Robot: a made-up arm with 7 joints.
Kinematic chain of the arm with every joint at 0, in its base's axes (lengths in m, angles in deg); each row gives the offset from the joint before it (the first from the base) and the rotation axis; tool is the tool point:
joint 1: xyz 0 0 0.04 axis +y
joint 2: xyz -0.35 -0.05 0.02 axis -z
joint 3: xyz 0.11 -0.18 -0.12 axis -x
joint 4: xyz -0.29 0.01 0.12 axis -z
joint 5: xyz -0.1 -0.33 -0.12 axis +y
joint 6: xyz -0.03 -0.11 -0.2 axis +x
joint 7: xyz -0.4 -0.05 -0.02 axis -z
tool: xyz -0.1 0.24 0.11
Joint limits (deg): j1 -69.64..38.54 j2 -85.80..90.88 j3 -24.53..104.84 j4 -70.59..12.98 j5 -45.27..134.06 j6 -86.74..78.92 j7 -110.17..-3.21
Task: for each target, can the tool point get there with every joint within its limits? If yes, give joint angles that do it. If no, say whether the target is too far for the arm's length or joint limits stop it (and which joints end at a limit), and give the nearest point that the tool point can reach.
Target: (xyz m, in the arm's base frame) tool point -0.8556 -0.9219 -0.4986
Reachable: yes | joints -21.31 14.66 -8.43 -46.38 3.64 -67.90 -94.30
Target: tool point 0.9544 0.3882 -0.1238
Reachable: no: joint limits stop it (at a limit: joint 1, joint 2, joint 4, joint 5, joint 7) | nearest point 0.8728 0.2556 -0.1329 | short by 0.156 m
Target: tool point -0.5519 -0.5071 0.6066
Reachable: yes | joints -38.79 -45.18 58.61 -54.81 21.60 -13.05 -94.52
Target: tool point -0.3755 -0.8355 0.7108
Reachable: yes | joints 23.01 -39.88 71.94 -27.64 6.72 -17.56 -32.36
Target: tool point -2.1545 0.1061 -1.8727
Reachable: no: too far | nearest point -1.2221 0.0291 -1.0450 | short by 1.249 m
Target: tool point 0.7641 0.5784 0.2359
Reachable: no: joint limits stop it (at a limit: joint 1, joint 2, joint 3) | nearest point 0.4591 0.4765 0.2720 | short by 0.324 m
